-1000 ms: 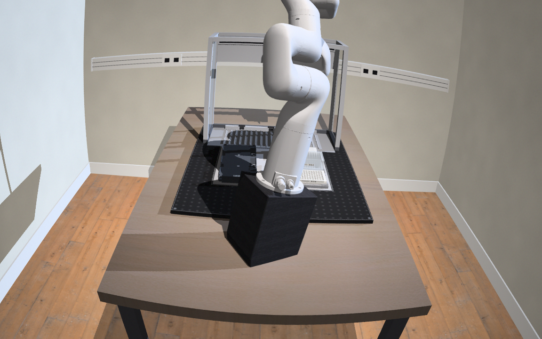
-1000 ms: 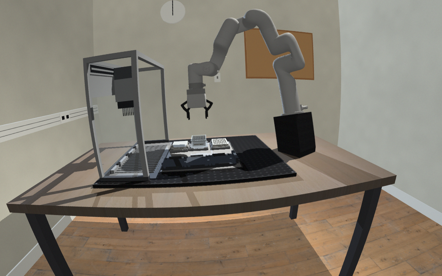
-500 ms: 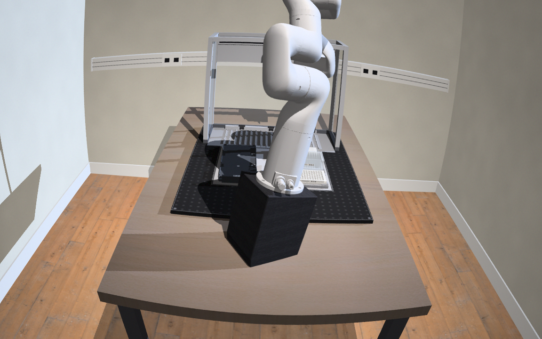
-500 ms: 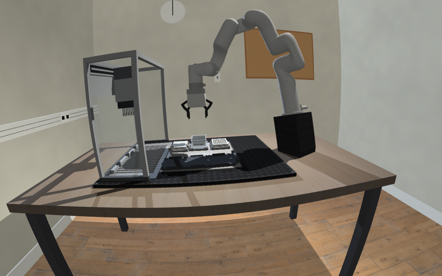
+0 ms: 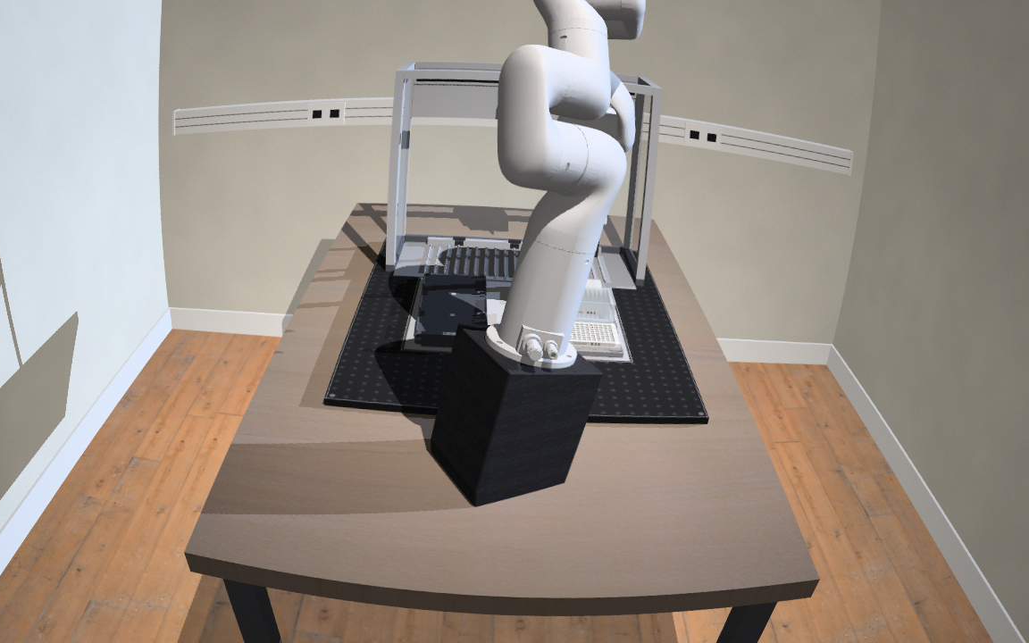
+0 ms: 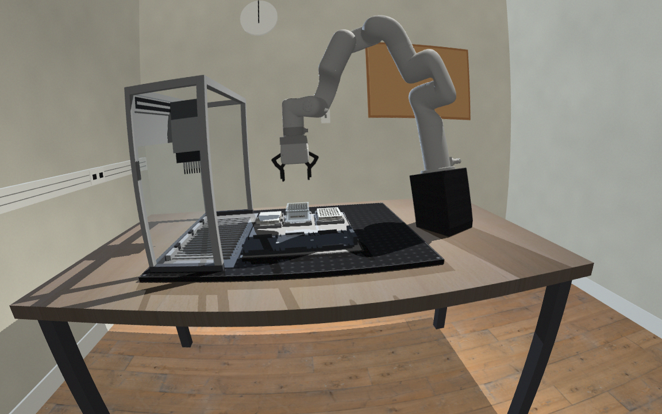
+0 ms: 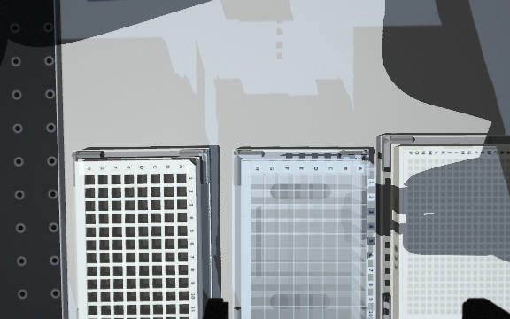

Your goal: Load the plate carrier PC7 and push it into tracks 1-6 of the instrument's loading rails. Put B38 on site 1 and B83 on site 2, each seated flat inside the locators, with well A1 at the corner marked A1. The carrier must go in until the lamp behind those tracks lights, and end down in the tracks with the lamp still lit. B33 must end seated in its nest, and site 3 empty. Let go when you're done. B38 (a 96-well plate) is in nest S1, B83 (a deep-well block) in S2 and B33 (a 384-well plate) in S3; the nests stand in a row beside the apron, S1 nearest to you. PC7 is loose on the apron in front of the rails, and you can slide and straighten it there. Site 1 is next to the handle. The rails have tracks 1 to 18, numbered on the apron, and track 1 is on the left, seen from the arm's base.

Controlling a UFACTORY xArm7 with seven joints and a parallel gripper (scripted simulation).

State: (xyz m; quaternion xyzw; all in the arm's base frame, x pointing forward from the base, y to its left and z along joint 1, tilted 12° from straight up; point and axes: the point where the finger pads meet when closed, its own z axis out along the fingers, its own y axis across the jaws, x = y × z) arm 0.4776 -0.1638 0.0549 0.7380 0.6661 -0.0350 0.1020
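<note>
Right now my hand is 16 cm above the nest S2. The rest, counted from my hand: 96-well plate B38 (11 cm behind, 1 cm to the left, 14 cm below); then plate carrier PC7 (3 cm ahead, 25 cm to the left, 14 cm below); then nest S1 (11 cm behind, 1 cm to the left, 16 cm below).
</note>
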